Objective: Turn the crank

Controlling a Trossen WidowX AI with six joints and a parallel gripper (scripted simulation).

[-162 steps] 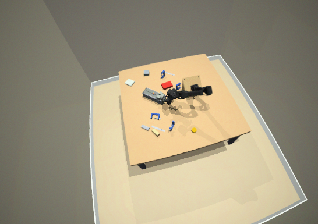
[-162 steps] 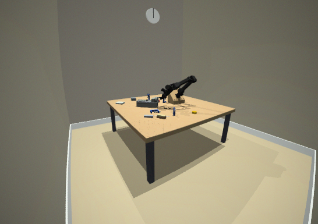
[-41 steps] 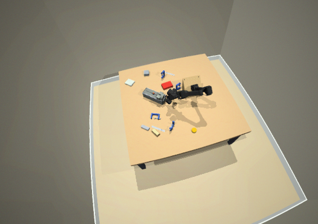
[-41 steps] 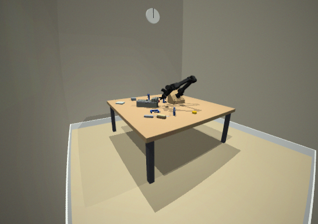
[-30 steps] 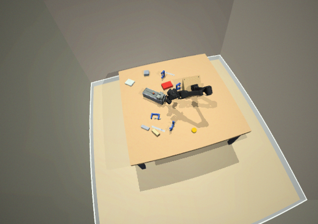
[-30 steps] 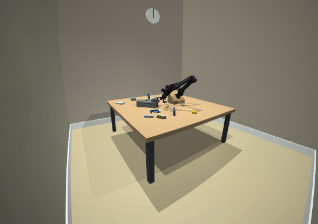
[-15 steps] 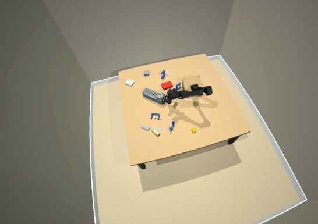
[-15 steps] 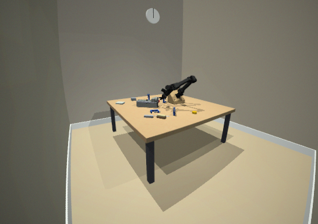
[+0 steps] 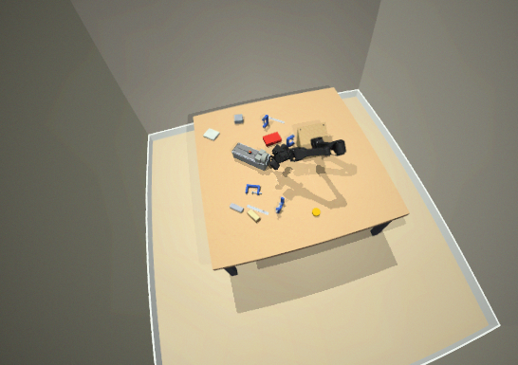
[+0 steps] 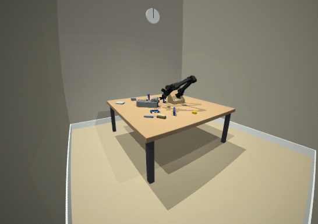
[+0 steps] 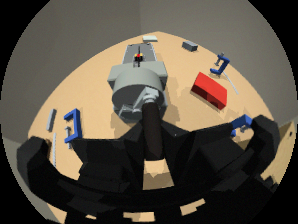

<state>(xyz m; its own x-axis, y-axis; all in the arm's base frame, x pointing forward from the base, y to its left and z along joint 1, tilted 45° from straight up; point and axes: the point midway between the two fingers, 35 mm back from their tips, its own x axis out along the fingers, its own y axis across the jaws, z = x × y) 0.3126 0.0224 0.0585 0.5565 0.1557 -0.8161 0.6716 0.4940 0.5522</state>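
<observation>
My gripper tip is now 10 mm past the dark crank handle, 10 mm to the right of it and 30 mm below it. Round my gripper tip: red pointer (130 mm ahead, 100 mm to the right, 10 mm below); tan block (210 mm ahead, 330 mm to the left, 70 mm below); yellow disc (170 mm behind, 420 mm to the left, 80 mm below).
</observation>
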